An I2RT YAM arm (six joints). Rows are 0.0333 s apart.
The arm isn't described. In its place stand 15 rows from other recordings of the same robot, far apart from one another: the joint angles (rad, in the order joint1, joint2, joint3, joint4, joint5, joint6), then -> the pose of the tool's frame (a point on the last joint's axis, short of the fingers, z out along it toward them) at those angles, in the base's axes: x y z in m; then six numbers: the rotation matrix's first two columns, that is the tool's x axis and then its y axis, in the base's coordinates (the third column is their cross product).
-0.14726 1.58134 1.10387 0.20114 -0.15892 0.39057 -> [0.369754 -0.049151 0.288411 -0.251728 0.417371 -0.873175 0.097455 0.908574 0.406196]
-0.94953 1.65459 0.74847 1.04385 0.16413 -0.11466 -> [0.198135 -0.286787 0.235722 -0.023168 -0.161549 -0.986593 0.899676 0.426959 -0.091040]
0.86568 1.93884 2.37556 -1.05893 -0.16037 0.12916 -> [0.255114 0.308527 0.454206 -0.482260 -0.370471 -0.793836 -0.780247 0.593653 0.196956]
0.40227 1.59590 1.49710 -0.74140 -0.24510 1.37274 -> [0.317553 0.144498 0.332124 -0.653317 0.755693 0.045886 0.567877 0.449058 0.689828]
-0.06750 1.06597 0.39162 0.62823 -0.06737 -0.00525 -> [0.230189 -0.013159 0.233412 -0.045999 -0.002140 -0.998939 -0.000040 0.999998 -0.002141]
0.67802 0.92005 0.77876 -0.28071 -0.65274 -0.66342 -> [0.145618 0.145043 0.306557 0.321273 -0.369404 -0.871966 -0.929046 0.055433 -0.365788]
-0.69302 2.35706 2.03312 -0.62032 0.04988 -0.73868 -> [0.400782 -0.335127 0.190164 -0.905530 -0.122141 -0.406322 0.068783 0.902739 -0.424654]
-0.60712 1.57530 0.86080 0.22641 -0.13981 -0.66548 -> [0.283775 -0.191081 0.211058 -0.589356 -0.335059 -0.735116 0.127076 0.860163 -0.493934]
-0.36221 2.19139 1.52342 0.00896 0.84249 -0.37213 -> [0.439690 -0.195023 0.163806 -0.819782 0.051831 -0.570326 0.525489 0.463949 -0.713171]
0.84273 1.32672 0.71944 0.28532 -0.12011 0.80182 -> [0.193355 0.223313 0.244544 -0.733336 0.249520 -0.632422 -0.416635 0.570141 0.708064]
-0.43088 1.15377 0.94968 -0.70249 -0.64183 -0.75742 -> [0.216370 -0.076006 0.283255 -0.519321 -0.366963 -0.771780 -0.492085 0.866770 -0.081011]
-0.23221 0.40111 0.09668 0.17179 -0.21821 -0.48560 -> [0.134583 -0.023906 0.185997 -0.121221 -0.439573 -0.889990 -0.046052 0.898127 -0.437319]
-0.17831 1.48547 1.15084 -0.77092 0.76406 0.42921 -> [0.284328 -0.076269 0.263644 -0.619343 0.416937 -0.665265 0.760240 0.530105 -0.375533]
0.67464 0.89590 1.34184 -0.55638 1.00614 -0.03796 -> [0.130217 0.065642 0.469171 -0.098208 -0.104556 -0.989658 0.317945 0.939049 -0.130760]
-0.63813 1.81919 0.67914 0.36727 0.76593 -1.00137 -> [0.236765 -0.206319 0.102258 -0.999664 -0.014340 0.021570 -0.025856 0.502966 -0.863920]
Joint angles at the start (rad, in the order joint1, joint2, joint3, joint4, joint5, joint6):
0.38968 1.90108 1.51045 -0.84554 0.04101 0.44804
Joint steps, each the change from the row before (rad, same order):
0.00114 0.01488 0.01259 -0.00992 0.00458 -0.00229
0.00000 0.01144 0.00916 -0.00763 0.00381 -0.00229
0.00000 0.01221 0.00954 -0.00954 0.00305 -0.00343
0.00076 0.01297 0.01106 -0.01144 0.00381 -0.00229
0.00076 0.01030 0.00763 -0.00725 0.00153 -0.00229
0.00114 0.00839 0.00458 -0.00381 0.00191 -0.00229
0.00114 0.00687 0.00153 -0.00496 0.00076 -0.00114
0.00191 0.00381 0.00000 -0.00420 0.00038 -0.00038
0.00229 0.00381 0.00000 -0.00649 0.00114 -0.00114
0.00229 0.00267 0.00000 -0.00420 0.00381 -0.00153
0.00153 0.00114 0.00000 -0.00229 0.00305 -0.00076
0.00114 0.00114 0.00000 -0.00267 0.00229 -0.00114
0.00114 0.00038 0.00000 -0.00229 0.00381 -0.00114
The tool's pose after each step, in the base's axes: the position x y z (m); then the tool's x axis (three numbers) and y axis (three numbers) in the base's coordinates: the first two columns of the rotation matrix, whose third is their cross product. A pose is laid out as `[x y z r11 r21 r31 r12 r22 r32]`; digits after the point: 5 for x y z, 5 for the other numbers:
[0.36430 0.14834 0.21963 -0.94958 0.07457 -0.30453 0.04677 0.99413 0.09761]
[0.36594 0.14887 0.21769 -0.95194 0.07128 -0.29787 0.04650 0.99490 0.08947]
[0.36749 0.14939 0.21549 -0.95502 0.06659 -0.28896 0.04501 0.99572 0.08069]
[0.36901 0.15020 0.21334 -0.95821 0.06223 -0.27920 0.04399 0.99650 0.07113]
[0.37017 0.15095 0.21135 -0.96070 0.05821 -0.27141 0.04205 0.99700 0.06499]
[0.37103 0.15172 0.20933 -0.96253 0.05409 -0.26572 0.03962 0.99744 0.05952]
[0.37119 0.15226 0.20699 -0.96504 0.05083 -0.25713 0.03811 0.99780 0.05424]
[0.37082 0.15292 0.20542 -0.96698 0.04783 -0.25032 0.03631 0.99807 0.05045]
[0.37017 0.15360 0.20380 -0.96934 0.04351 -0.24182 0.03363 0.99843 0.04486]
[0.36967 0.15424 0.20269 -0.97062 0.03917 -0.23740 0.03095 0.99879 0.03826]
[0.36935 0.15465 0.20220 -0.97115 0.03665 -0.23564 0.02946 0.99899 0.03395]
[0.36903 0.15492 0.20171 -0.97182 0.03407 -0.23325 0.02782 0.99916 0.03006]
[0.36871 0.15513 0.20152 -0.97209 0.03161 -0.23246 0.02645 0.99933 0.02531]

